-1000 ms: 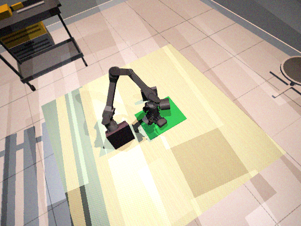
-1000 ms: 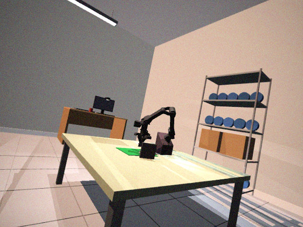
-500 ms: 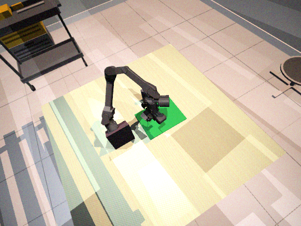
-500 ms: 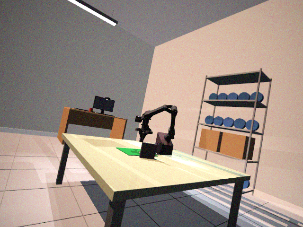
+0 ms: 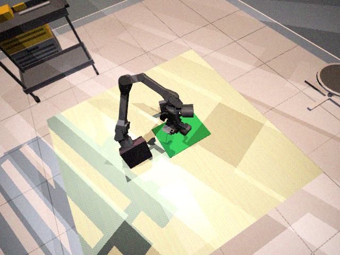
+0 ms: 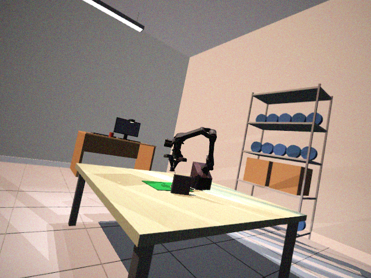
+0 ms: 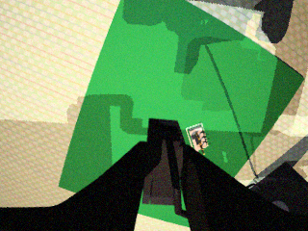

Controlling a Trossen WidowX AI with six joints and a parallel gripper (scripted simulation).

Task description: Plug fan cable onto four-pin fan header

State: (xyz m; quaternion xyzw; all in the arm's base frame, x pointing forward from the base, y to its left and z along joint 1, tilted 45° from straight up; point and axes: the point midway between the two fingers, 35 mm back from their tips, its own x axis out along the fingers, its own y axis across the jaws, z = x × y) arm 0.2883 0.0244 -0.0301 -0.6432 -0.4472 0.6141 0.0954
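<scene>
Now: gripper tip 10 mm short of the dark fan plug. Also, from my gripper tip: fan header (20 mm ahead, 80 mm to the left, 130 mm below); green board (40 mm ahead, 50 mm to the left, 140 mm below); dark fan block (40 mm ahead, 220 mm to the left, 70 mm below).
</scene>
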